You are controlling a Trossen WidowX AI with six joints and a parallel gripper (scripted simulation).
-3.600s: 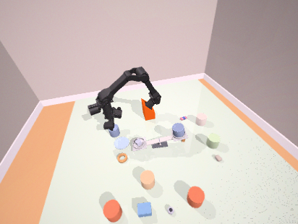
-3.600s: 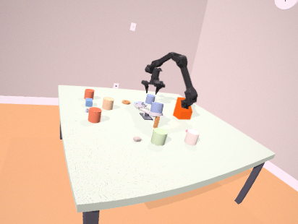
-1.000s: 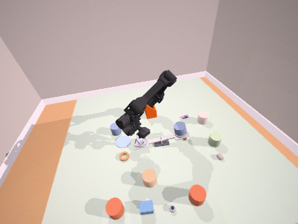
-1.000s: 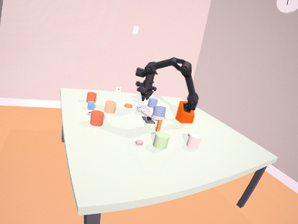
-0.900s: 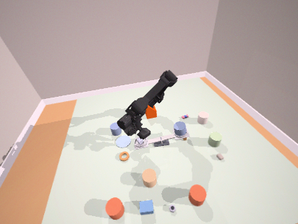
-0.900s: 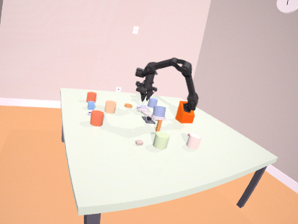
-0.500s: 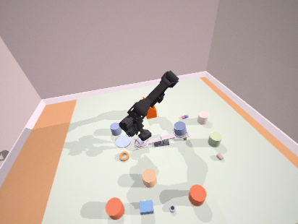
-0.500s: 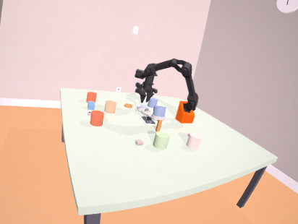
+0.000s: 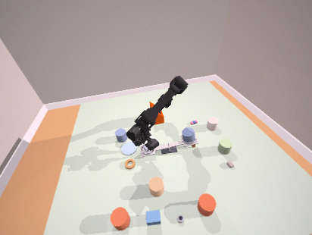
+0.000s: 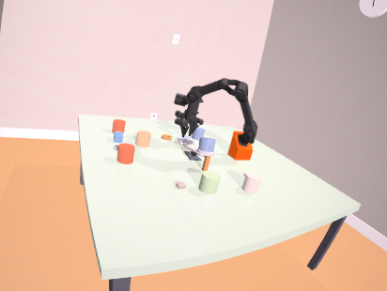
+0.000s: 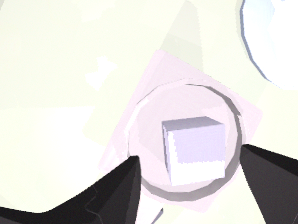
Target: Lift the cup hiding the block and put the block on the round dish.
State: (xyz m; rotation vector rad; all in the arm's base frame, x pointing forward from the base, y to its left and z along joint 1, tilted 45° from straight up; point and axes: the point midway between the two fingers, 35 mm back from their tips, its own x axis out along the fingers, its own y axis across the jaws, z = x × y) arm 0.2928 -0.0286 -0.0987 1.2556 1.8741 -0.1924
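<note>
Right now my gripper tip is 20 mm above the lavender block. The rest, counted from my gripper tip: balance: 130 mm to the left, 20 mm below; then round dish: 120 mm to the right, 50 mm below, 50 mm behind; then tan cylinder: 240 mm ahead, 60 mm to the left, 20 mm below.
</note>
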